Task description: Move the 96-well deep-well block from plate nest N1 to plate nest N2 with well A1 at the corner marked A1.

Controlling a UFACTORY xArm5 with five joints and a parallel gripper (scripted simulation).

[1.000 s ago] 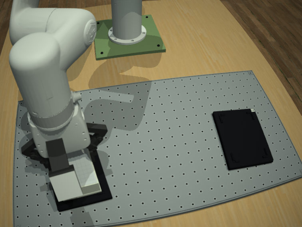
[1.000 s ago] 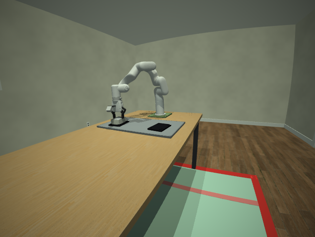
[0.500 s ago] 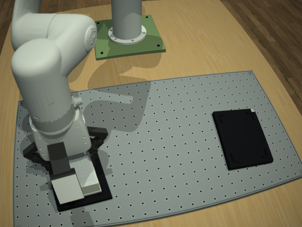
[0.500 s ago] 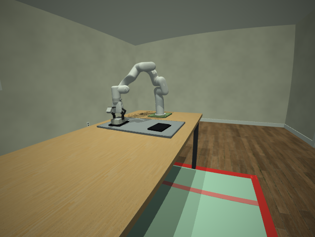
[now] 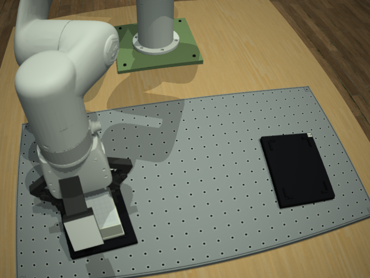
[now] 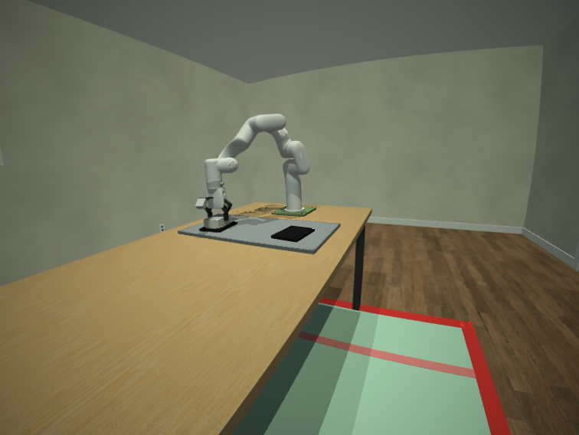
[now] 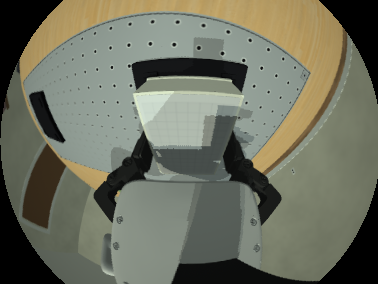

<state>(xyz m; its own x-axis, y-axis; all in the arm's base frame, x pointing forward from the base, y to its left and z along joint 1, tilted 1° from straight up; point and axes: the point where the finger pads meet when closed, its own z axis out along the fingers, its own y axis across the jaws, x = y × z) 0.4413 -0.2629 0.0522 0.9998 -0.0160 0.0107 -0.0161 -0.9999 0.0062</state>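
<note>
Now: hand 10 mm above the deep-well block.
</note>
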